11 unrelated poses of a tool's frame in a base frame.
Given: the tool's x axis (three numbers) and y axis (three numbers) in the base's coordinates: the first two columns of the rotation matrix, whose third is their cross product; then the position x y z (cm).
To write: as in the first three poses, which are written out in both.
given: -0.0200 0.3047 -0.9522 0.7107 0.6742 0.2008 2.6 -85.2 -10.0
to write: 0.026 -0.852 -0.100 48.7 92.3 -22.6
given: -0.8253 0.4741 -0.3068 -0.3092 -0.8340 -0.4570 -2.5 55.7 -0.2
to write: -0.025 0.557 -0.002 -33.2 -31.5 148.9
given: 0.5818 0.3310 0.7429 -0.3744 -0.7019 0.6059 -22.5 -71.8 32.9
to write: -0.225 -0.718 0.329 116.9 -2.0 66.7
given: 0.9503 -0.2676 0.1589 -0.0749 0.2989 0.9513 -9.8 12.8 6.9
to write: -0.098 0.128 0.069 72.6 -17.9 -7.5
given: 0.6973 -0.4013 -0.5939 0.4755 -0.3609 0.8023 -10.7 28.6 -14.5
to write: -0.107 0.286 -0.145 98.1 3.4 -52.3
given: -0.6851 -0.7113 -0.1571 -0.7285 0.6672 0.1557 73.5 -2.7 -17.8
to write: 0.735 -0.027 -0.178 -69.2 160.0 18.1
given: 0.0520 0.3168 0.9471 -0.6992 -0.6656 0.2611 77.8 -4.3 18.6
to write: 0.778 -0.043 0.186 90.6 -22.6 98.2
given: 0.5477 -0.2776 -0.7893 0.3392 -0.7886 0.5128 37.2 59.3 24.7
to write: 0.372 0.593 0.247 122.9 2.8 -71.4
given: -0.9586 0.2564 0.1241 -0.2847 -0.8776 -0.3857 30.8 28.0 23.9
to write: 0.308 0.280 0.239 5.7 -33.8 160.3
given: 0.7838 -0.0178 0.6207 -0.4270 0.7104 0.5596 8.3 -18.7 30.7
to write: 0.083 -0.187 0.307 43.3 -36.8 14.0
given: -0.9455 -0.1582 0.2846 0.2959 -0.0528 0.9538 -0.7 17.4 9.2
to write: -0.007 0.174 0.092 -8.4 -109.9 -118.7
